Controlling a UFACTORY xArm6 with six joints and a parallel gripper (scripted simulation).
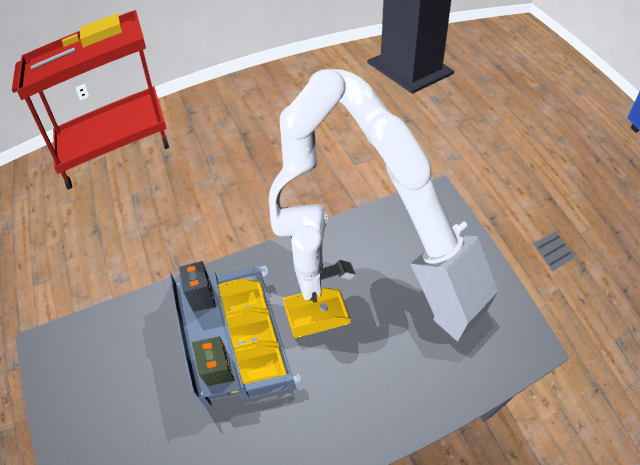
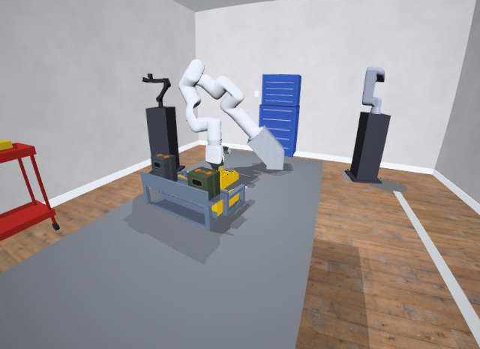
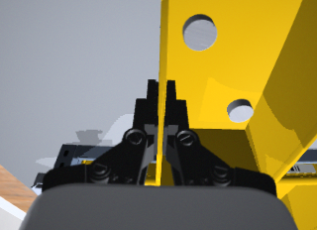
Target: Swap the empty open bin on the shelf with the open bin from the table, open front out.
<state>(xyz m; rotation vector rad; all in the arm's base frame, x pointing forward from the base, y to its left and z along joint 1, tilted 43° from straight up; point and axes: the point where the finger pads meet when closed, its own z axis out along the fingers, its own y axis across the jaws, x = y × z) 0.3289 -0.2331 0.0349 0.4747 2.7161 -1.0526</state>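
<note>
Now: the shelf lip 14 cm ahead of my hand, 5 cm below it and 2 cm to the left of it. From my hand the other things lie so: olive box (36 cm ahead, 9 cm above, 5 cm to the left); then dark grey box (27 cm ahead, 16 cm to the right, 10 cm above).
</note>
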